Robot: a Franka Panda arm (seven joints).
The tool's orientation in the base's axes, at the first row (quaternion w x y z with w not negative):
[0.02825, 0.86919, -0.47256, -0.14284]
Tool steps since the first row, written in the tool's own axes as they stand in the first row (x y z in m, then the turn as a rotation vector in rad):
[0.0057, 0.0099, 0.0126, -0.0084, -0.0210, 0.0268]
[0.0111, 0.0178, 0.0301, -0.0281, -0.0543, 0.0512]
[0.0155, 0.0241, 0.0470, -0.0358, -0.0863, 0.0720]
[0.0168, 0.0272, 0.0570, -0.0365, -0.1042, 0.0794]
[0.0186, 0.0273, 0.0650, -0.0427, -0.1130, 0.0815]
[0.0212, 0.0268, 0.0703, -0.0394, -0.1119, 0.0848]
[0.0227, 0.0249, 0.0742, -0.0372, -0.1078, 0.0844]
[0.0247, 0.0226, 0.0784, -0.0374, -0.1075, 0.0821]
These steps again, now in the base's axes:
[-0.0086, -0.0091, -0.0115, 0.0054, 0.0209, -0.0277]
[-0.0171, -0.0164, -0.0280, 0.0157, 0.0577, -0.0528]
[-0.0246, -0.0221, -0.0440, 0.0320, 0.0835, -0.0769]
[-0.0292, -0.0240, -0.0533, 0.0442, 0.0946, -0.0871]
[-0.0305, -0.0249, -0.0613, 0.0476, 0.1048, -0.0894]
[-0.0303, -0.0263, -0.0671, 0.0475, 0.1017, -0.0931]
[-0.0290, -0.0262, -0.0715, 0.0454, 0.0976, -0.0924]
[-0.0273, -0.0262, -0.0764, 0.0457, 0.0974, -0.0901]

